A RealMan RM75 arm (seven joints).
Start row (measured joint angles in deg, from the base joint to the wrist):
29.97 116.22 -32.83 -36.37 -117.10 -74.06 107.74
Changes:
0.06 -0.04 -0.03 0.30 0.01 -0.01 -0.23
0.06 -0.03 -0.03 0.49 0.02 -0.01 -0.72
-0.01 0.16 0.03 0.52 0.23 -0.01 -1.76
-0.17 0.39 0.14 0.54 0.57 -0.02 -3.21
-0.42 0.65 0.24 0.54 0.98 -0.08 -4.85
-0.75 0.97 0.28 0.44 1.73 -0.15 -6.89
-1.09 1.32 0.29 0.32 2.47 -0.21 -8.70
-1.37 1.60 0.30 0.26 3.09 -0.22 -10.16
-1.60 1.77 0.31 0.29 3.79 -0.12 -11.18
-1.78 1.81 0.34 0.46 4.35 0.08 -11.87
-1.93 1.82 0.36 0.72 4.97 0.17 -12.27
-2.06 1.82 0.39 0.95 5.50 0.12 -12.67
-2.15 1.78 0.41 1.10 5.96 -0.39 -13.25
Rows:
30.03 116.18 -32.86 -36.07 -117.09 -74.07 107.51
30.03 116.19 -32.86 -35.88 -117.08 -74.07 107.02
29.96 116.38 -32.80 -35.85 -116.87 -74.07 105.98
29.80 116.61 -32.69 -35.83 -116.53 -74.08 104.53
29.55 116.87 -32.59 -35.83 -116.12 -74.14 102.89
29.22 117.19 -32.55 -35.93 -115.37 -74.21 100.85
28.88 117.54 -32.54 -36.05 -114.63 -74.27 99.04
28.60 117.82 -32.53 -36.11 -114.01 -74.28 97.58
28.37 117.99 -32.52 -36.08 -113.31 -74.18 96.56
28.19 118.03 -32.49 -35.91 -112.75 -73.98 95.87
28.04 118.04 -32.47 -35.65 -112.13 -73.89 95.47
27.91 118.04 -32.44 -35.42 -111.60 -73.94 95.07
27.82 118.00 -32.42 -35.27 -111.14 -74.45 94.49

